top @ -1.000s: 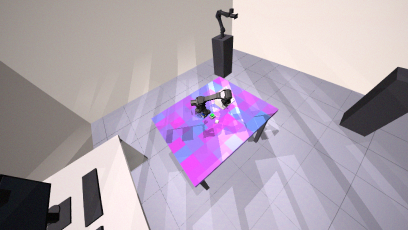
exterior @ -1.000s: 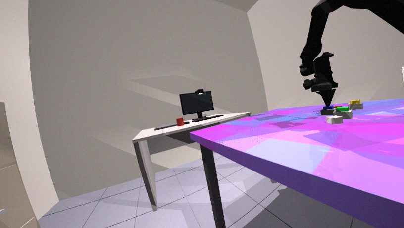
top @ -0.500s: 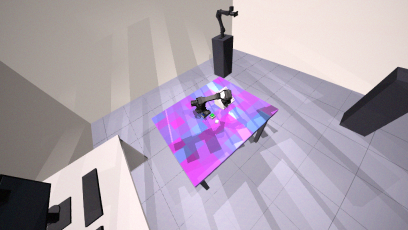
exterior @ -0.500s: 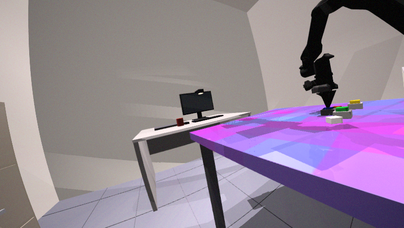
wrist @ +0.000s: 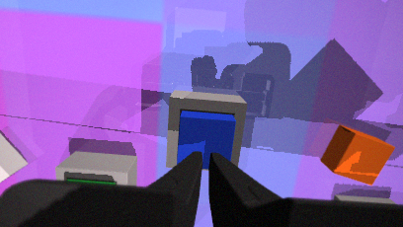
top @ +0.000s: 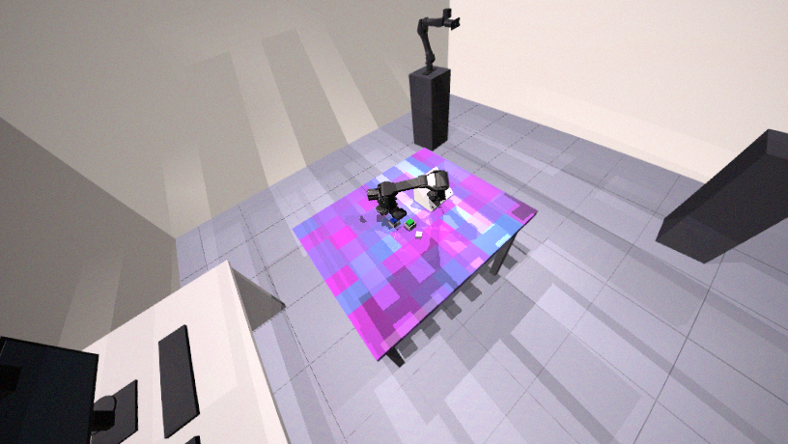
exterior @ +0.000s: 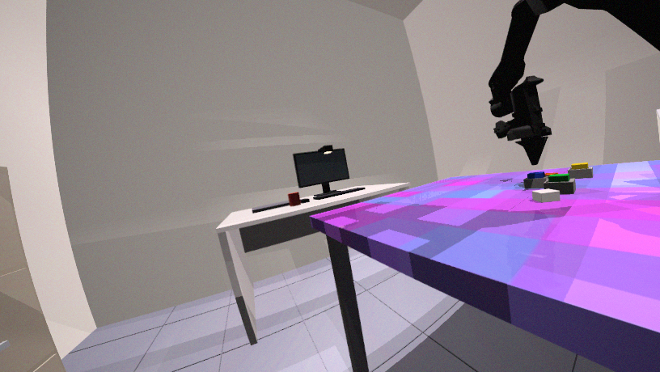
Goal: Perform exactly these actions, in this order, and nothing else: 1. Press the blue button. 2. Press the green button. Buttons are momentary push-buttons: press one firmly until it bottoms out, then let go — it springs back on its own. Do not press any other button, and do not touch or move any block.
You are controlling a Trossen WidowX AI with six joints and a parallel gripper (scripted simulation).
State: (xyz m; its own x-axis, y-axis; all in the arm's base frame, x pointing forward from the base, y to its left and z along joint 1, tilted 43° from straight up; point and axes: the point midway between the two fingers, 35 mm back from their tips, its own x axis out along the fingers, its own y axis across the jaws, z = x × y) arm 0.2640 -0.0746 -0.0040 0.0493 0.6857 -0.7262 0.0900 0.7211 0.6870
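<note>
The blue button is 30 mm below my gripper tip. Round my gripper tip: orange block: 20 mm behind, 110 mm to the right, 50 mm below; yellow button: 90 mm behind, 130 mm to the right, 30 mm below; green button: 50 mm behind, 80 mm to the left, 30 mm below.
</note>
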